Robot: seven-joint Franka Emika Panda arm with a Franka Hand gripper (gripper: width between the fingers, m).
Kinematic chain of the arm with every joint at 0, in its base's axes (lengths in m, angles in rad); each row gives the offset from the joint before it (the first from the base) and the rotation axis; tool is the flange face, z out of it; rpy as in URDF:
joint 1: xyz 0 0 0.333 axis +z
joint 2: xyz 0 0 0 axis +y
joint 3: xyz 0 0 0.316 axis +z
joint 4: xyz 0.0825 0 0 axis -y
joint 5: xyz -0.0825 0 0.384 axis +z
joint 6: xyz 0 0 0 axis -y
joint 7: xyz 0.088 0 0 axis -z
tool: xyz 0 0 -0.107 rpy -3.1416 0 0
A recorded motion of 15 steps. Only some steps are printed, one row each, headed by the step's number.
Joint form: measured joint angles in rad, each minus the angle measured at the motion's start. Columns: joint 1, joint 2, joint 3, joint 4, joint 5, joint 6, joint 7.
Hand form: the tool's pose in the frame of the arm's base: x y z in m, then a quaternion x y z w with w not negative. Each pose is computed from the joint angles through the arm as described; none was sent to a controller.
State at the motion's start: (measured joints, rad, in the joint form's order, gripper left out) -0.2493 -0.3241 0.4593 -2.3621 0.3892 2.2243 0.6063
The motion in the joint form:
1: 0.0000 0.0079 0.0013 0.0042 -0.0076 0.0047 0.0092
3: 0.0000 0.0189 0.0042 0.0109 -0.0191 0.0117 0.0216
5: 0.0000 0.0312 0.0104 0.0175 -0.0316 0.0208 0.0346
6: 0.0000 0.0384 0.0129 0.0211 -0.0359 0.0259 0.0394
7: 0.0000 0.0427 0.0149 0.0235 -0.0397 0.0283 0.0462
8: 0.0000 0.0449 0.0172 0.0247 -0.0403 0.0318 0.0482
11: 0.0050 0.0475 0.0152 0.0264 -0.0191 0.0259 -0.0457
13: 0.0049 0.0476 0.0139 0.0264 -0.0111 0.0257 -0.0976
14: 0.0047 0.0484 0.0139 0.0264 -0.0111 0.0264 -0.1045
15: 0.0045 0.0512 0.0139 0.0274 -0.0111 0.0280 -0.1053
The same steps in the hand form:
1: 0.4572 0.1176 0.4542 -0.94467 0.30403 -0.04141 0.11599
3: 0.4601 0.1189 0.4532 -0.94428 0.30583 -0.04303 0.11377
5: 0.4630 0.1216 0.4517 -0.94436 0.30628 -0.04497 0.11114
6: 0.4647 0.1228 0.4507 -0.94430 0.30650 -0.04562 0.11079
7: 0.4656 0.1237 0.4501 -0.94392 0.30789 -0.04577 0.11012
8: 0.4662 0.1248 0.4500 -0.94388 0.30773 -0.04671 0.11048
11: 0.4658 0.1269 0.4493 -0.95561 0.26696 -0.04521 0.11619
13: 0.4660 0.1265 0.4494 -0.96118 0.24484 -0.04706 0.11819
14: 0.4662 0.1264 0.4491 -0.96197 0.24169 -0.04742 0.11811
15: 0.4668 0.1263 0.4486 -0.96197 0.24153 -0.04729 0.11851

